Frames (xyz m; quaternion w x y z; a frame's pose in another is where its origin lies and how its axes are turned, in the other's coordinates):
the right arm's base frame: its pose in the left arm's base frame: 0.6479 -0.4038 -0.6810 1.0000 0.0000 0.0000 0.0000
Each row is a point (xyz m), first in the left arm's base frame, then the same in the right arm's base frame.
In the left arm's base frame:
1: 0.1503 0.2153 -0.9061
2: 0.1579 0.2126 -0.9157
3: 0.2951 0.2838 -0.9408
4: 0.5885 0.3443 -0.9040
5: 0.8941 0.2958 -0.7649
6: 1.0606 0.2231 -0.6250
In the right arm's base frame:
1: -0.4976 0.6191 -0.2251
2: -0.4900 0.6164 -0.2347
3: -0.3528 0.6876 -0.2598
4: -0.0594 0.7481 -0.2230
5: 0.2462 0.6996 -0.0839
6: 0.4127 0.6269 0.0560

